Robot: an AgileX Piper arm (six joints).
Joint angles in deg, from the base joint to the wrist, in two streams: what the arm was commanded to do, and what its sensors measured. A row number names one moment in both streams.
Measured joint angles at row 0: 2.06 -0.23 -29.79 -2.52 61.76 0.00
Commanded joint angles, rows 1 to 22: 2.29 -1.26 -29.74 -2.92 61.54 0.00; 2.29 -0.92 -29.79 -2.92 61.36 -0.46; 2.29 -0.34 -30.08 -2.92 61.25 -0.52; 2.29 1.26 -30.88 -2.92 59.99 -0.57; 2.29 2.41 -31.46 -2.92 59.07 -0.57; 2.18 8.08 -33.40 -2.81 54.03 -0.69; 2.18 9.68 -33.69 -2.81 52.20 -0.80; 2.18 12.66 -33.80 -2.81 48.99 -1.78; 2.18 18.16 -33.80 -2.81 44.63 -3.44; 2.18 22.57 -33.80 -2.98 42.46 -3.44; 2.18 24.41 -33.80 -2.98 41.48 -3.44; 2.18 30.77 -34.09 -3.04 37.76 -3.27; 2.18 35.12 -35.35 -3.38 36.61 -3.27; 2.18 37.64 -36.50 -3.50 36.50 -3.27; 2.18 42.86 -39.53 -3.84 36.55 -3.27; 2.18 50.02 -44.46 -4.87 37.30 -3.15; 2.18 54.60 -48.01 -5.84 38.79 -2.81; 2.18 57.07 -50.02 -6.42 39.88 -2.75; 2.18 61.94 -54.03 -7.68 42.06 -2.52; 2.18 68.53 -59.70 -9.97 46.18 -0.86; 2.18 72.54 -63.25 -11.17 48.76 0.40; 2.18 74.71 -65.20 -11.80 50.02 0.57
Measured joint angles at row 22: 2.06 69.96 -60.91 -9.74 46.24 -0.74
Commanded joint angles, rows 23 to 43: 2.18 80.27 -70.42 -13.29 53.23 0.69; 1.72 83.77 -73.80 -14.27 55.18 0.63; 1.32 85.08 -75.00 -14.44 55.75 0.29; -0.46 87.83 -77.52 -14.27 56.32 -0.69; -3.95 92.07 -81.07 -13.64 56.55 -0.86; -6.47 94.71 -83.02 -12.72 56.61 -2.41; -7.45 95.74 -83.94 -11.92 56.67 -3.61; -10.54 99.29 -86.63 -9.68 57.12 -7.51; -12.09 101.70 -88.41 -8.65 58.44 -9.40; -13.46 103.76 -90.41 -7.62 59.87 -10.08; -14.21 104.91 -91.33 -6.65 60.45 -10.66; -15.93 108.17 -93.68 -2.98 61.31 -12.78; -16.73 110.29 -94.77 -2.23 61.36 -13.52; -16.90 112.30 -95.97 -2.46 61.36 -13.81; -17.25 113.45 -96.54 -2.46 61.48 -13.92; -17.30 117.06 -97.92 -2.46 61.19 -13.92; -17.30 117.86 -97.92 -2.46 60.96 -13.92; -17.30 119.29 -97.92 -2.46 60.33 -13.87; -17.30 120.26 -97.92 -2.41 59.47 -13.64; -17.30 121.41 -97.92 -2.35 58.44 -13.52; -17.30 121.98 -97.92 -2.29 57.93 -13.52
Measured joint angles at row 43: -16.90 121.30 -97.63 -2.35 59.07 -13.52
